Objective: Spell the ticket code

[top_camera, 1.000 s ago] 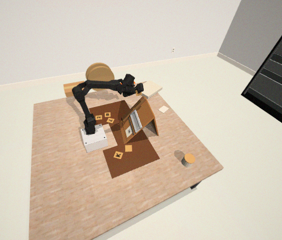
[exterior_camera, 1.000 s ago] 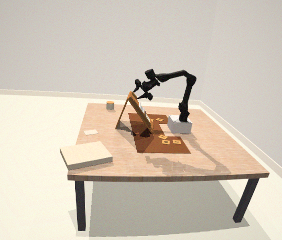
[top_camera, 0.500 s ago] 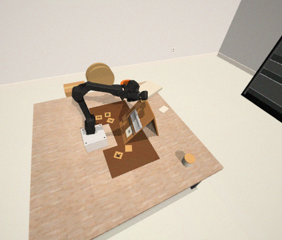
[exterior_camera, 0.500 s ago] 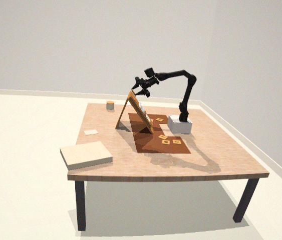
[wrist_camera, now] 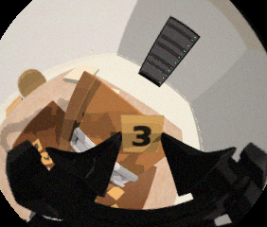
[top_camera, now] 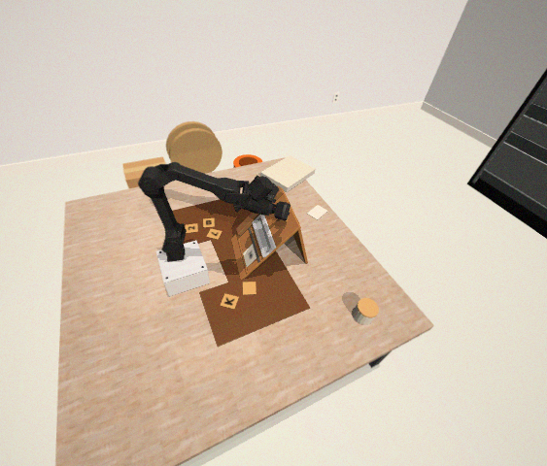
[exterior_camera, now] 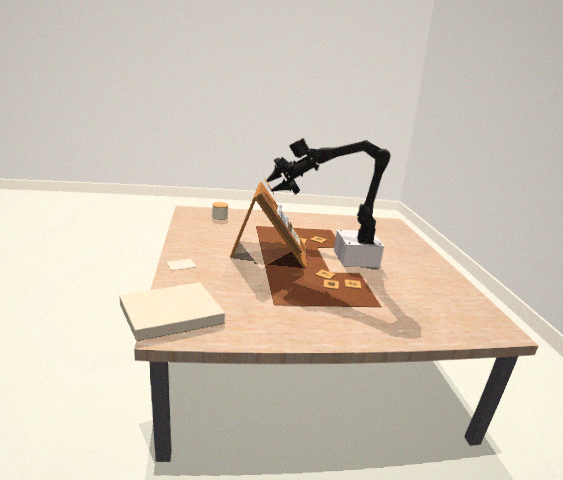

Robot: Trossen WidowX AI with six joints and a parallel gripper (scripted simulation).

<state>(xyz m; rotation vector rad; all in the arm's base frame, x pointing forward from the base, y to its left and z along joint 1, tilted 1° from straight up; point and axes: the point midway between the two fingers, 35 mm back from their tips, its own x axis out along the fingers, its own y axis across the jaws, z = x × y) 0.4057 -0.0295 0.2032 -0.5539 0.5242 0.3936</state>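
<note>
My gripper tip is 13 cm past the pale ticket, 2 cm to the left of it and 21 cm above it. Also, from my gripper tip: dark mat: 23 cm behind, 5 cm to the left, 28 cm below; blank-faced tile: 16 cm behind, 14 cm to the right, 28 cm below; tile marked 3: right at my gripper tip.
</note>
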